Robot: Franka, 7 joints.
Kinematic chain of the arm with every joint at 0, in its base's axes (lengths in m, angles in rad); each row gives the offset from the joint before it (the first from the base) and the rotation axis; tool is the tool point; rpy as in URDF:
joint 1: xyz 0 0 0.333 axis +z
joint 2: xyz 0 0 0 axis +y
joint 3: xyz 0 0 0.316 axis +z
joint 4: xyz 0.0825 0 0 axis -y
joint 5: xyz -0.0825 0 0.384 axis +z
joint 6: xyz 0 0 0 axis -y
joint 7: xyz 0.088 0 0 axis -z
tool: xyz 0 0 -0.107 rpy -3.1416 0 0
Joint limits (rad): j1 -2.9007..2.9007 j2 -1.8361..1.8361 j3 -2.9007..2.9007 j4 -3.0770..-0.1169 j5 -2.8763..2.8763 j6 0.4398..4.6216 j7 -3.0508..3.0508
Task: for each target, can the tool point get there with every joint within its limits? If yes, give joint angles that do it. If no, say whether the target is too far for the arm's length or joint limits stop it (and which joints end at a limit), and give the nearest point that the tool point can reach.
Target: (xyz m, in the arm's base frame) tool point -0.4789 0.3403 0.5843
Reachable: yes | joints 2.3427 -0.0210 0.1008 -1.8255 -2.1256 2.8602 0.3765
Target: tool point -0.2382 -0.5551 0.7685
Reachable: yes | joints -1.0959 1.3863 -2.1454 -1.4774 -1.8235 2.0950 -2.0313
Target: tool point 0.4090 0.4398 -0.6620
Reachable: no: too far | nearest point 0.3218 0.3460 -0.3259 | short by 0.360 m
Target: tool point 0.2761 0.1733 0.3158
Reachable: yes | joints 2.3689 -0.3035 -1.6932 -2.3505 -0.2861 0.9214 -0.3893
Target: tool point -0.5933 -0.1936 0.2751
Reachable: yes | joints -2.4432 0.5687 -0.6049 -1.9637 -1.1113 3.4355 -1.3472
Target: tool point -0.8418 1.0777 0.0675
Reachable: no: too far | nearest point -0.5184 0.6637 0.1695 | short by 0.535 m
